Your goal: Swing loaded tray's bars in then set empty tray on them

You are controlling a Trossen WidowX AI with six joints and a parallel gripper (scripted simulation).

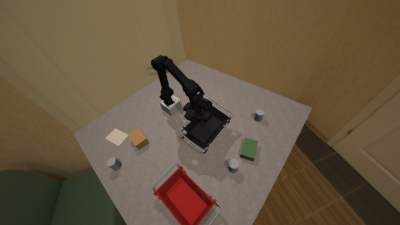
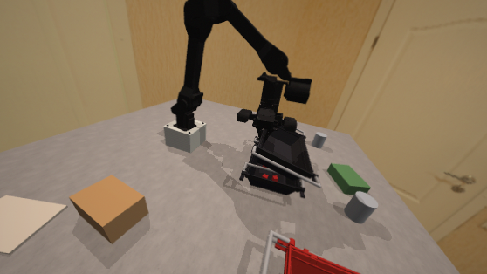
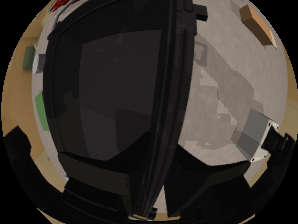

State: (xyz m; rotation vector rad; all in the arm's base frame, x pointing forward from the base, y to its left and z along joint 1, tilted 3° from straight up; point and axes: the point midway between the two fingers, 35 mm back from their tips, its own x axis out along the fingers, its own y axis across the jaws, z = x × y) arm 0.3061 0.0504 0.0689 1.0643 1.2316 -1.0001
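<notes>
Right now the black tray is 70 mm ahead of my gripper tip, 20 mm to the left of it and 20 mm above it. From my gripper tip the other things lie so: brown box 210 mm behind, 370 mm to the right, 80 mm below; green block 320 mm ahead, 120 mm to the left, 90 mm below; beige sheet 360 mm behind, 490 mm to the right, 110 mm below.
</notes>
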